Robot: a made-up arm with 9 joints.
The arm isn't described. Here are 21 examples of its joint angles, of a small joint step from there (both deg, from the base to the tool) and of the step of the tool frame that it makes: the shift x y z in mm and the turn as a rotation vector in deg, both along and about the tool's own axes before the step.
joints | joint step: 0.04 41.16 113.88 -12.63 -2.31 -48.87 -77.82 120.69 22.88 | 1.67 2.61 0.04 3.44 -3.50 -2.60 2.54 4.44 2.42
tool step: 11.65 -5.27 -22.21 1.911 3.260 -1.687
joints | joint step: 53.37 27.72 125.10 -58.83 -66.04 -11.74 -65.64 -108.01 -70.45 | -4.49 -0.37 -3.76 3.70 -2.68 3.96 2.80 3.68 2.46
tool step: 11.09 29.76 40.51 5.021 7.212 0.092
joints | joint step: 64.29 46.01 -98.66 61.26 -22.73 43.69 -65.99 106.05 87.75 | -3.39 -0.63 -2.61 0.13 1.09 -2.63 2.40 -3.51 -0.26
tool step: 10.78 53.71 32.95 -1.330 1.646 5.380
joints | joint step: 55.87 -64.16 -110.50 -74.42 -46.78 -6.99 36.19 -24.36 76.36 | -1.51 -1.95 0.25 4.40 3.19 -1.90 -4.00 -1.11 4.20
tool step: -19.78 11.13 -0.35 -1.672 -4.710 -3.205
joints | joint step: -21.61 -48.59 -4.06 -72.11 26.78 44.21 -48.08 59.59 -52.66 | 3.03 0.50 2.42 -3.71 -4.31 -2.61 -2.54 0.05 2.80
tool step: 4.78 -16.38 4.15 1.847 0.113 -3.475
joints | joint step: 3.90 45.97 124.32 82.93 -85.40 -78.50 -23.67 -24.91 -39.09 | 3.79 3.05 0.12 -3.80 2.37 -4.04 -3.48 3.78 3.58
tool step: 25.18 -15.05 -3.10 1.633 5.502 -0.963
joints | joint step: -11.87 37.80 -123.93 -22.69 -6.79 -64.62 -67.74 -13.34 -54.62 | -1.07 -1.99 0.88 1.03 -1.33 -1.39 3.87 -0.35 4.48
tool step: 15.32 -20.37 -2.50 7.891 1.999 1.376
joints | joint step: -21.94 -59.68 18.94 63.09 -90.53 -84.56 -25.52 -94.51 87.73 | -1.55 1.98 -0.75 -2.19 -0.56 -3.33 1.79 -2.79 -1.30
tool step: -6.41 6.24 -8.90 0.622 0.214 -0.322
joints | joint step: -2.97 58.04 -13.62 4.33 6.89 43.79 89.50 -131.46 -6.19 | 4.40 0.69 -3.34 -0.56 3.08 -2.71 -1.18 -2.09 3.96
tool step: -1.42 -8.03 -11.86 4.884 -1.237 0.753
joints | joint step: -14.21 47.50 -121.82 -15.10 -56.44 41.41 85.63 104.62 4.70 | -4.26 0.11 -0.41 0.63 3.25 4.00 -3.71 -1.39 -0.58
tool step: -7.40 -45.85 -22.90 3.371 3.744 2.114
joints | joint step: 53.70 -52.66 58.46 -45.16 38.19 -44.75 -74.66 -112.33 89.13 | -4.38 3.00 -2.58 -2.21 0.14 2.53 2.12 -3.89 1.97
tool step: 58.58 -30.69 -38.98 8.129 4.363 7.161
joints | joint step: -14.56 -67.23 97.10 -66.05 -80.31 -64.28 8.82 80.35 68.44 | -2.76 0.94 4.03 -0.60 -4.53 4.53 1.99 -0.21 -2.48
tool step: 15.19 29.52 -43.63 -6.307 6.211 1.289
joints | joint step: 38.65 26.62 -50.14 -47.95 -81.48 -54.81 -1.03 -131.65 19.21 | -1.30 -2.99 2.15 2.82 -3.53 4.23 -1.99 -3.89 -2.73
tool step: -5.52 21.37 10.81 0.622 -3.465 3.083
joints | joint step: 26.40 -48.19 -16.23 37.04 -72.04 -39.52 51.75 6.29 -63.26 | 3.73 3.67 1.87 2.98 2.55 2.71 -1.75 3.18 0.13
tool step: 14.68 28.84 11.35 1.524 -2.328 3.908
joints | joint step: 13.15 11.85 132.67 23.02 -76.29 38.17 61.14 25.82 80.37 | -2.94 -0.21 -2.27 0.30 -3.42 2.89 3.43 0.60 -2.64
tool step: -18.55 46.83 11.70 -3.870 -1.465 9.619
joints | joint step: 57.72 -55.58 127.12 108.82 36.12 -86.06 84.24 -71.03 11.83 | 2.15 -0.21 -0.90 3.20 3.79 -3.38 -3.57 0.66 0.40
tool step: 12.46 -19.61 -21.37 -0.334 3.302 -3.257
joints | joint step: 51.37 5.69 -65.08 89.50 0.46 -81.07 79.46 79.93 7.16 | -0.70 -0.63 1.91 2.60 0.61 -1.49 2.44 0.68 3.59
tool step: -12.14 2.86 6.67 -0.436 -1.278 2.238
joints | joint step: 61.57 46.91 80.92 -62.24 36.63 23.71 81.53 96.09 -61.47 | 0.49 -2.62 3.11 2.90 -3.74 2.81 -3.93 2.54 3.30
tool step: -6.14 11.95 -22.04 6.074 7.423 2.216
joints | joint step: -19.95 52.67 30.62 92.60 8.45 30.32 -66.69 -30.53 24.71 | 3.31 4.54 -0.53 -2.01 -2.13 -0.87 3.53 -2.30 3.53
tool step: 28.87 19.34 -7.11 5.307 6.300 12.006
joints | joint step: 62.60 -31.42 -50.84 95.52 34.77 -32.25 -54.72 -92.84 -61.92 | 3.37 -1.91 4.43 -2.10 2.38 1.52 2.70 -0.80 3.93
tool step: 26.58 -1.35 51.32 9.949 1.104 1.797
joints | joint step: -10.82 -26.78 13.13 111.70 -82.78 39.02 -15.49 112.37 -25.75 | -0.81 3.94 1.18 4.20 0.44 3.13 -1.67 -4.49 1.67
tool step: -1.11 -2.89 -4.98 4.482 -0.563 2.974
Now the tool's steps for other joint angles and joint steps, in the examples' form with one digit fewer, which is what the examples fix.
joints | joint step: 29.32 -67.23 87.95 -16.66 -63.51 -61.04 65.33 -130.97 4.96 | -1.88 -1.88 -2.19 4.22 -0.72 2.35 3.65 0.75 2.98
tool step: 11.5 7.3 1.3 0.91 1.35 1.64
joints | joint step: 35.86 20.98 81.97 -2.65 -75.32 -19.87 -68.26 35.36 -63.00 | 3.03 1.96 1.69 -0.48 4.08 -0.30 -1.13 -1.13 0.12
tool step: -4.7 -6.0 -9.1 -3.30 -3.40 -6.81
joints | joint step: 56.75 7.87 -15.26 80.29 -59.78 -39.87 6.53 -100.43 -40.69 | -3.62 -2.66 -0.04 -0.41 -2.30 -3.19 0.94 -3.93 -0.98
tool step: -22.0 -24.1 36.6 2.49 -5.62 0.10
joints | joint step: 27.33 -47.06 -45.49 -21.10 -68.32 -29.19 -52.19 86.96 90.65 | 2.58 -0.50 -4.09 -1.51 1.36 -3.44 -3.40 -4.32 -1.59
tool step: -3.7 -3.8 -11.0 3.88 3.04 4.17
